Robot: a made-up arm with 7 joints. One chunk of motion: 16 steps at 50 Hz.
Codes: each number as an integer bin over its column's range. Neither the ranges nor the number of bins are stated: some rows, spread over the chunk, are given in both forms.
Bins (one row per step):
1: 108 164 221 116 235 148 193
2: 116 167 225 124 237 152 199
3: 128 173 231 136 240 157 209
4: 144 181 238 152 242 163 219
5: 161 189 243 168 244 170 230
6: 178 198 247 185 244 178 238
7: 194 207 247 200 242 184 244
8: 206 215 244 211 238 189 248
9: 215 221 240 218 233 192 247
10: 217 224 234 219 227 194 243
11: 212 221 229 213 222 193 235
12: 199 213 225 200 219 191 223
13: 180 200 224 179 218 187 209
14: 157 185 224 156 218 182 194
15: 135 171 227 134 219 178 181
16: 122 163 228 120 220 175 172
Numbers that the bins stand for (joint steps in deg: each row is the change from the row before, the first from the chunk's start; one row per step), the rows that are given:
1: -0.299 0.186 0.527 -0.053 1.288 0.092 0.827
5: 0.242 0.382 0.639 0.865 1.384 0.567 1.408
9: 0.792 0.633 0.624 1.747 1.267 1.041 1.675
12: 0.629 0.571 0.547 1.429 1.119 1.020 1.298
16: -0.156 0.178 0.562 0.018 1.129 0.675 0.498
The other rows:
2: -0.217 0.210 0.547 0.088 1.309 0.178 0.922
3: -0.095 0.257 0.578 0.300 1.341 0.286 1.078
4: 0.068 0.320 0.613 0.582 1.362 0.416 1.235
6: 0.415 0.453 0.659 1.165 1.384 0.739 1.533
7: 0.578 0.524 0.659 1.429 1.362 0.869 1.627
8: 0.700 0.586 0.644 1.624 1.320 0.976 1.690
10: 0.813 0.657 0.593 1.765 1.204 1.084 1.612
11: 0.762 0.633 0.567 1.659 1.151 1.063 1.486
13: 0.435 0.469 0.542 1.059 1.108 0.933 1.078
14: 0.201 0.351 0.542 0.653 1.108 0.825 0.843
15: -0.024 0.241 0.557 0.265 1.119 0.739 0.639

